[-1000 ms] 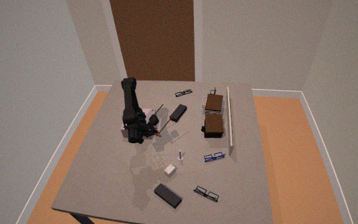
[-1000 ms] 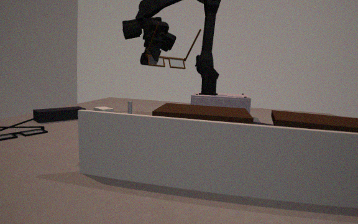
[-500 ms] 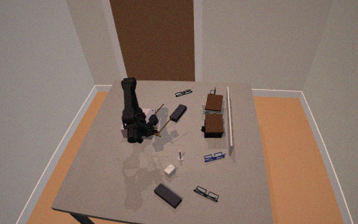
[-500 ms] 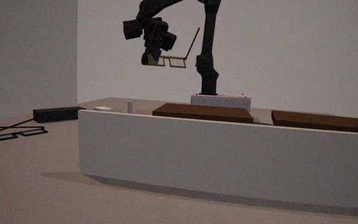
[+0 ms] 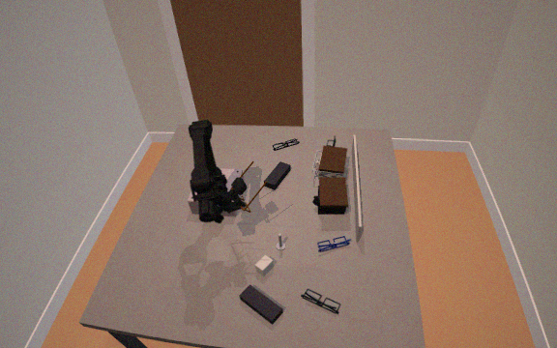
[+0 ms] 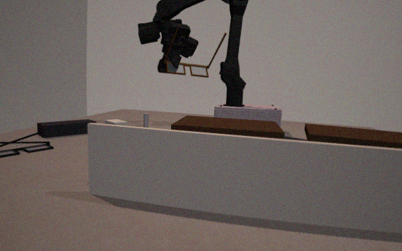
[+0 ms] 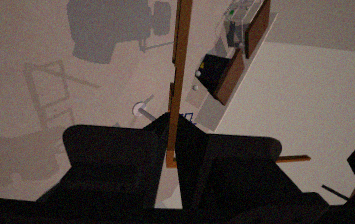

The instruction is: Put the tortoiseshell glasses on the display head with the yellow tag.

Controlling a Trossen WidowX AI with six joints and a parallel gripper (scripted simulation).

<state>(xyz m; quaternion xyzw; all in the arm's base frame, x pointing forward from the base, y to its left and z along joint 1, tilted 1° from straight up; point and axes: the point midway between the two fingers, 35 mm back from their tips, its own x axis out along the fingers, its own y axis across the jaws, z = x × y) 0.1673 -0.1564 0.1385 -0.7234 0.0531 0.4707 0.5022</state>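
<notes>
My gripper tip is 60 mm to the right of the glasses, 40 mm below it and 10 mm short of it. Also, from my gripper tip: brown display head 290 mm ahead, 230 mm to the left, 150 mm below; then white cube 180 mm below, 140 mm to the right, 100 mm ahead; then white peg 180 mm below, 140 mm ahead, 20 mm to the right.
</notes>
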